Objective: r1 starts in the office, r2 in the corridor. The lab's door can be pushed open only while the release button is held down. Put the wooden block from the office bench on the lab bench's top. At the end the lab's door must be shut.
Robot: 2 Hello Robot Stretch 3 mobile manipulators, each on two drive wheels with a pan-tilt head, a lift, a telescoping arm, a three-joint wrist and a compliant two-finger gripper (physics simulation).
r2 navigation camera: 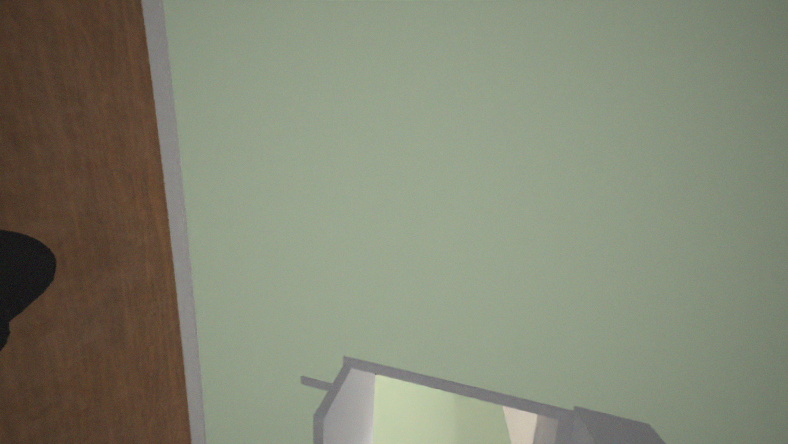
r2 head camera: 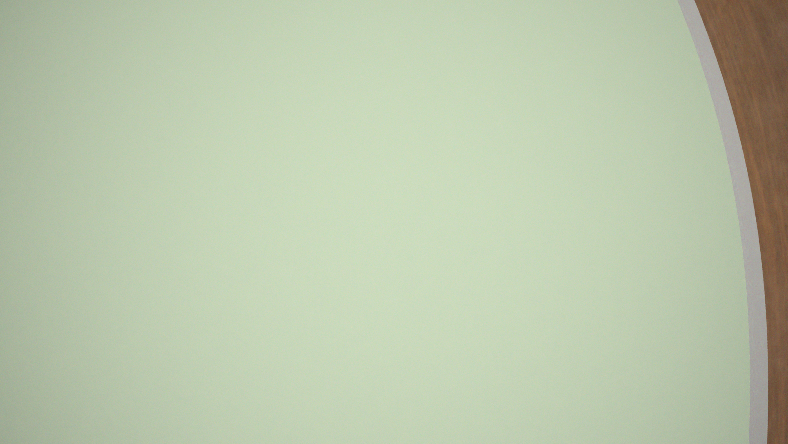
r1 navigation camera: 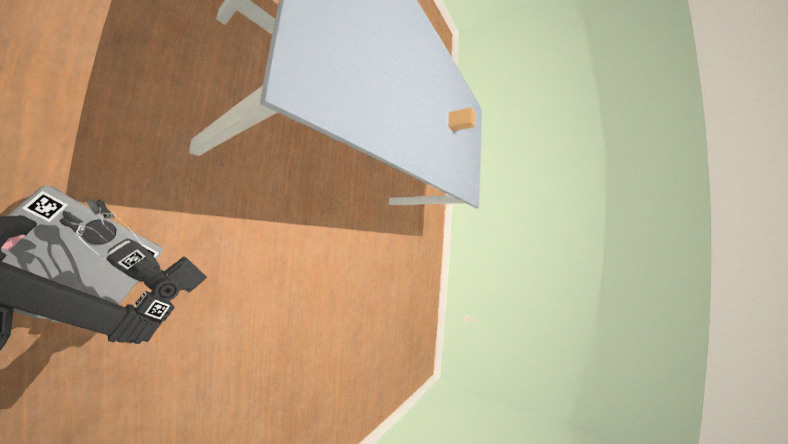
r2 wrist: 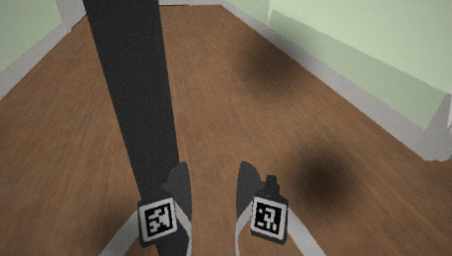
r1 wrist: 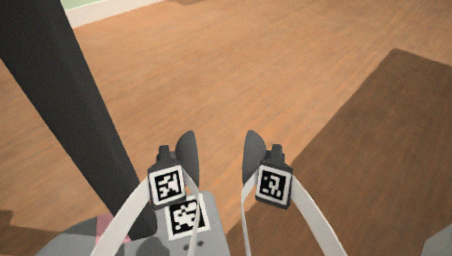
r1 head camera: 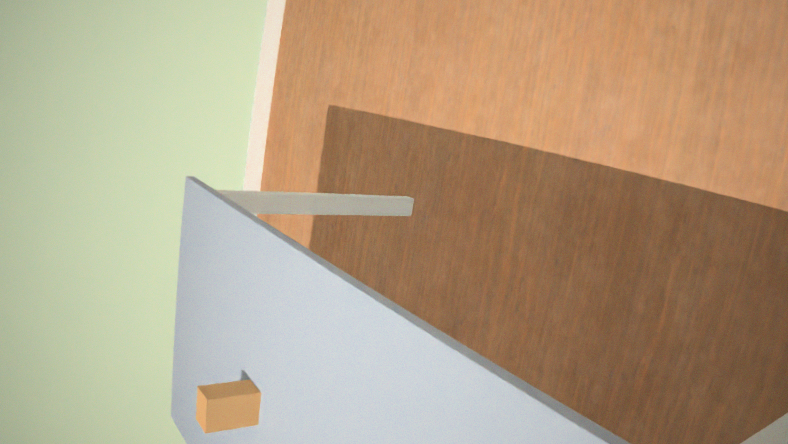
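Note:
The wooden block (r1 head camera: 231, 408) (r1 navigation camera: 461, 118) rests on the pale blue top of the office bench (r1 head camera: 341, 341) (r1 navigation camera: 358, 66), near its wall-side edge. r1's gripper (r1 navigation camera: 84, 214) (r1 wrist: 220, 150) is open, with bare floor showing between its fingers. It is folded in over r1's grey base, lower than the bench top and apart from the bench and block. r2's gripper (r2 wrist: 214, 180) is open, with wooden floor between its fingers. I cannot make out the lab's door, the release button or the lab bench in these views.
The office bench's legs (r1 head camera: 330, 204) (r1 navigation camera: 228, 121) stand on the wooden floor beside a green wall (r1 navigation camera: 529, 248). r2 is beside a corridor wall (r2 head camera: 386, 220) (r2 navigation camera: 441, 193) that has a grey-framed opening (r2 navigation camera: 457, 384). Walls with pale skirting (r2 wrist: 320, 75) flank the corridor floor.

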